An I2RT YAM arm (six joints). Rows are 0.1 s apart.
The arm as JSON. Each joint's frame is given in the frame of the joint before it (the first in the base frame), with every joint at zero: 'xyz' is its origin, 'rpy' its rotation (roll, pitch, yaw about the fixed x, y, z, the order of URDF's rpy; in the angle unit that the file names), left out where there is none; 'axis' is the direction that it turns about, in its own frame. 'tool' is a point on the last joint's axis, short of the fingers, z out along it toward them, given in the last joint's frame.
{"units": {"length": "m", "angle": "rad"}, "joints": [
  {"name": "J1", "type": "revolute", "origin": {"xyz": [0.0, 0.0, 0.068]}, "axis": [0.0, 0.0, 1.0]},
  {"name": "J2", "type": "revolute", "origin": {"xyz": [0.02, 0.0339, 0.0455]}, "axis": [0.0, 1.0, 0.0]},
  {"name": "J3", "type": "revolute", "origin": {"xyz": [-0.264, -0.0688, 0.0]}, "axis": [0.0, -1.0, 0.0]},
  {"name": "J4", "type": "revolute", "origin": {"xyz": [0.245, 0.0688, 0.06]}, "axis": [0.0, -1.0, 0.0]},
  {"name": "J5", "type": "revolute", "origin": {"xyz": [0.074, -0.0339, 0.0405]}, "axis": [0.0, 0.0, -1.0]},
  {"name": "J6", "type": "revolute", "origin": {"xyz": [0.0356, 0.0, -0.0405]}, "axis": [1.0, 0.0, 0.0]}
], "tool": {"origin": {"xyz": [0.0, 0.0, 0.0], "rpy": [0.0, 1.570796, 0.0]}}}
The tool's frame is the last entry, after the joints.
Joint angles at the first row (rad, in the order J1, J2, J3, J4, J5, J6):
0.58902, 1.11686, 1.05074, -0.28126, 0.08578, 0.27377
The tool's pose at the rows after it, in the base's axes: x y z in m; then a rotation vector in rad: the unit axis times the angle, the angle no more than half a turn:
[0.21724 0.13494 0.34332 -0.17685 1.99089 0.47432]
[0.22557 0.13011 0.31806 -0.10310 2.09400 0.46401]
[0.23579 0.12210 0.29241 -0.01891 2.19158 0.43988]
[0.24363 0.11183 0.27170 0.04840 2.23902 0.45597]
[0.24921 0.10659 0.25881 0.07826 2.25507 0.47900]
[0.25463 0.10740 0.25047 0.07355 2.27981 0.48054]
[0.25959 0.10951 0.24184 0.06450 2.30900 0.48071]
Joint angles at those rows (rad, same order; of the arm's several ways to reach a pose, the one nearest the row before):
0.57086, 1.12047, 1.01828, -0.29737, 0.10820, 0.32187
0.53617, 1.15066, 0.97202, -0.31640, 0.09511, 0.38102
0.48849, 1.19179, 0.92984, -0.32748, 0.07969, 0.42864
0.43510, 1.21714, 0.87839, -0.29216, 0.03594, 0.46007
0.40428, 1.23914, 0.84521, -0.24857, 0.00086, 0.47323
0.39728, 1.27266, 0.84216, -0.23493, -0.01448, 0.46882
0.39578, 1.30880, 0.84205, -0.22598, -0.02710, 0.46436

